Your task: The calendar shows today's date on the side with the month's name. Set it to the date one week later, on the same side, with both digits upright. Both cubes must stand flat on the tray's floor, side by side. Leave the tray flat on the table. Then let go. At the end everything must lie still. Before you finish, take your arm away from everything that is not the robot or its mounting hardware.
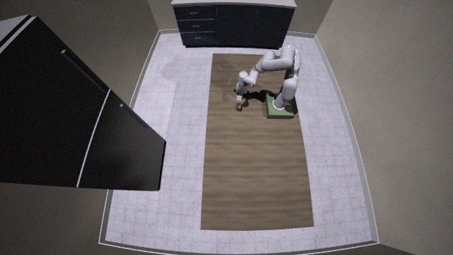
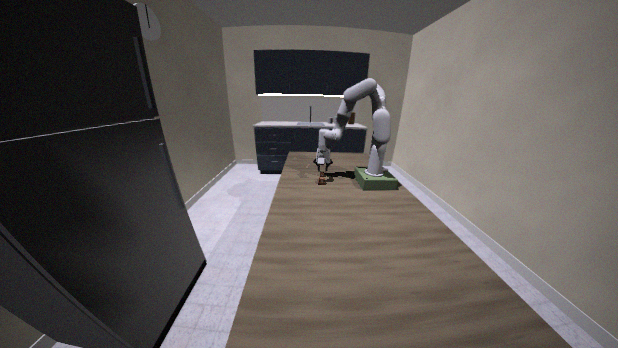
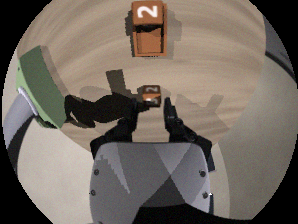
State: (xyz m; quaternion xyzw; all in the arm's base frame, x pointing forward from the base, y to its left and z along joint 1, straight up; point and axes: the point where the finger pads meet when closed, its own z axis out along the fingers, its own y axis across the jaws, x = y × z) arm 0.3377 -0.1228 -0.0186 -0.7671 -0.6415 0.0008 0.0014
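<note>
Now: the calendar cube 120 mm to the left of my hand, 30 mm below it and 20 mm ahead of it. The rest, counted from my hand: calendar tray: 100 mm to the left, 50 mm below, 20 mm ahead.
</note>
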